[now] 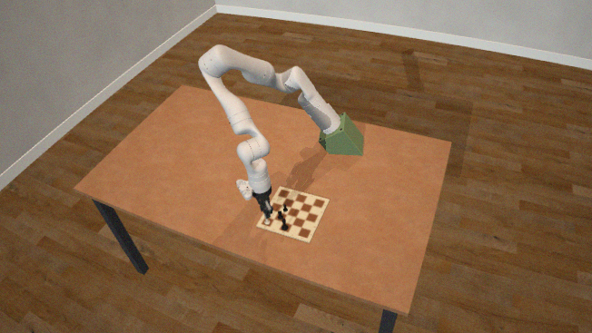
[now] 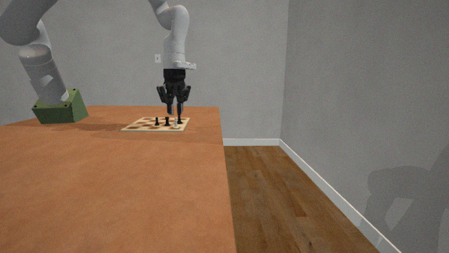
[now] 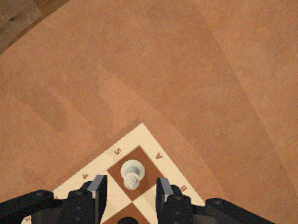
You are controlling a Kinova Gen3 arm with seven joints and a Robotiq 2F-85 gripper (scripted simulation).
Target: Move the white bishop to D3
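The white bishop lies 5 cm below my hand. From my hand the other things lie so: pawn (8 cm behind, 4 cm to the left, 6 cm below); then chessboard (8 cm behind, 7 cm to the left, 7 cm below).
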